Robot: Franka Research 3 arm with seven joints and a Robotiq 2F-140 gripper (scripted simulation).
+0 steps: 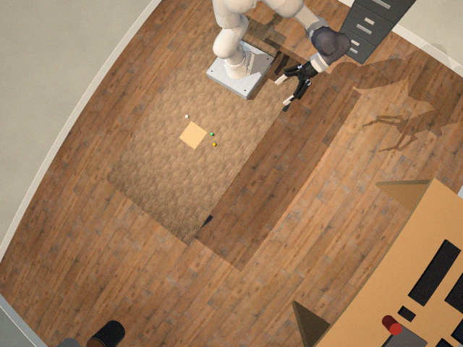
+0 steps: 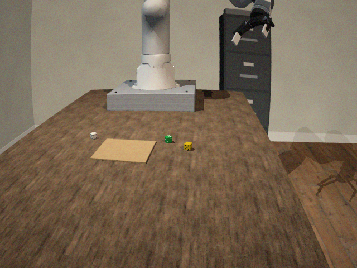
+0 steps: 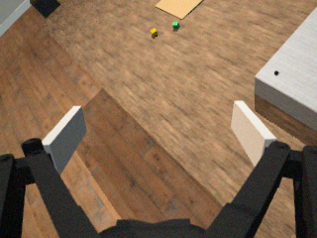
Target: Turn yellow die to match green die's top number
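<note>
Now: hand 260 mm short of the white die, 540 mm to the left of it and 280 mm above it. From my hand the other things lie so: tan mat (360 mm ahead, 450 mm to the right, 290 mm below); then yellow die (360 mm ahead, 290 mm to the right, 280 mm below); then green die (310 mm ahead, 330 mm to the right, 280 mm below).
</note>
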